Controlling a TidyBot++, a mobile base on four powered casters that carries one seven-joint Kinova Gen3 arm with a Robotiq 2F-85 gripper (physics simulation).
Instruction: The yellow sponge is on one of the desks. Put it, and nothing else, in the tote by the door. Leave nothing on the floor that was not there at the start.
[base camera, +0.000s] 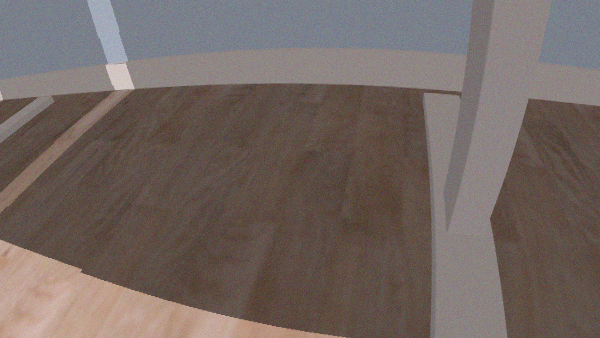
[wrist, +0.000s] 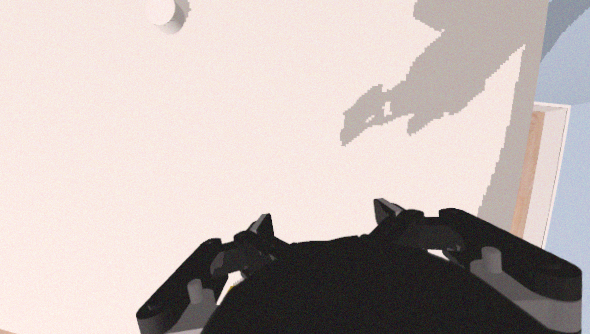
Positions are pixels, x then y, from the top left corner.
My gripper (wrist: 322, 217): 0.16 m from the lens. A white desk (wrist: 132, 147) is 0.43 m from the lens.
